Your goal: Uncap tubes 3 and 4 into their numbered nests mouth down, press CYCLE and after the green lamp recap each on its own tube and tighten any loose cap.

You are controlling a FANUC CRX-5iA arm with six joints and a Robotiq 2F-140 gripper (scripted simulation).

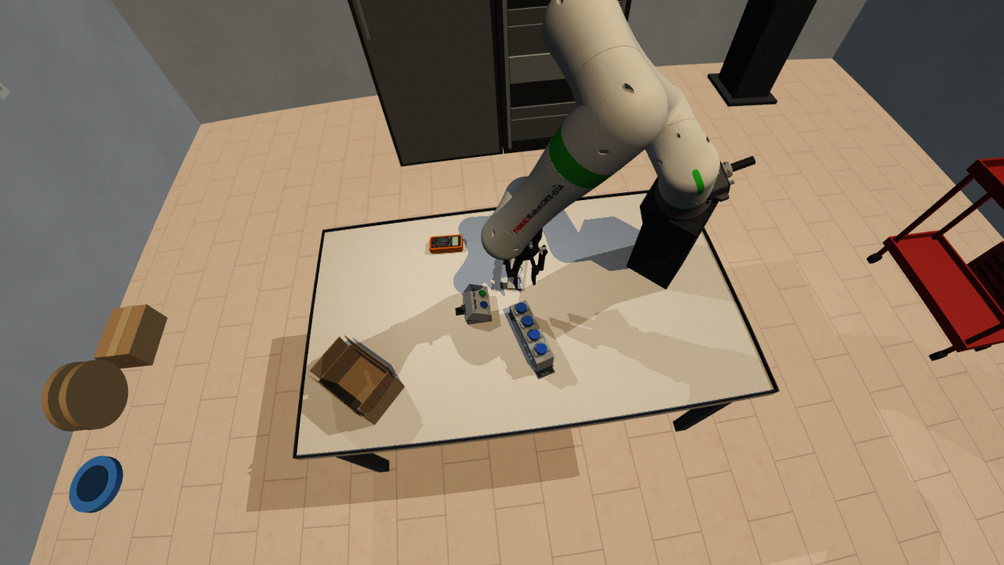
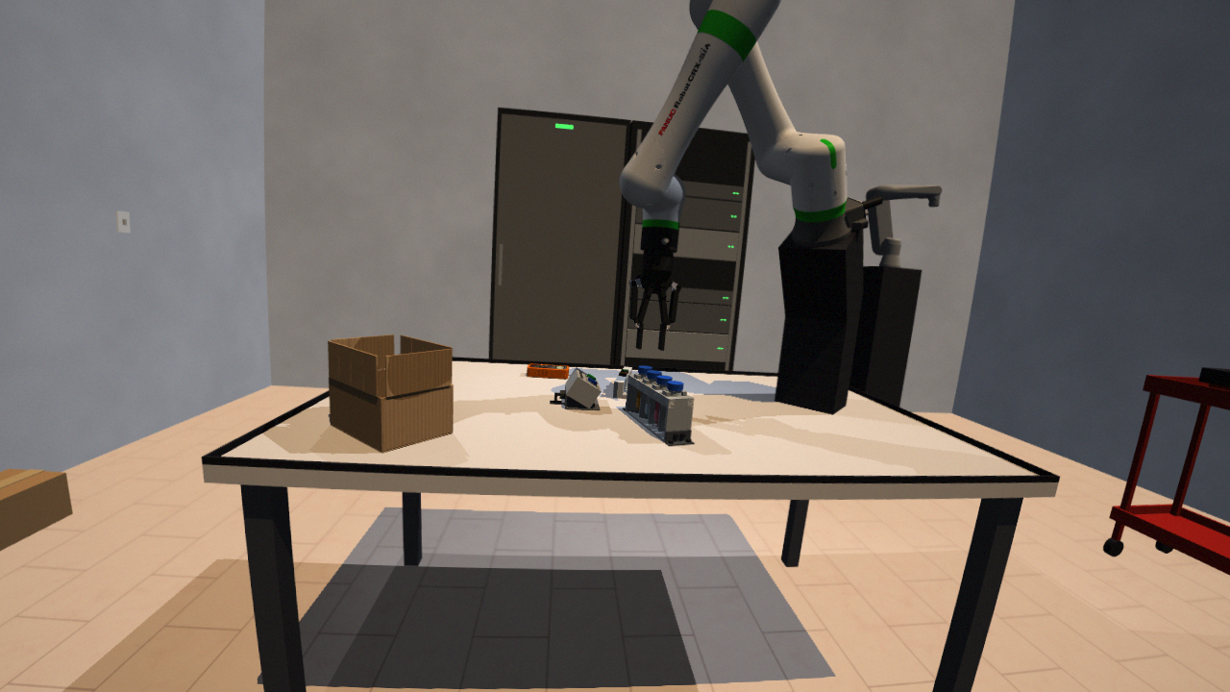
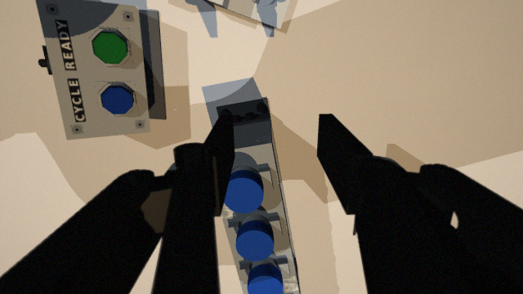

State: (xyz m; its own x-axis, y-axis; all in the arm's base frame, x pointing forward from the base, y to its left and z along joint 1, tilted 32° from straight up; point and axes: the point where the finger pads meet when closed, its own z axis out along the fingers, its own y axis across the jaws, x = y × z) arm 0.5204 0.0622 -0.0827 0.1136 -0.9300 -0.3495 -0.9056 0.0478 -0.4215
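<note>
My gripper is now 120 mm to the right of the blue cap and 70 mm above it. The rest, counted from my hand: blue cycle key (140 mm ahead, 10 mm to the left, 120 mm below); key housing (160 mm ahead, 10 mm to the right, 130 mm below); green ready key (140 mm ahead, 30 mm to the right, 120 mm below).
</note>
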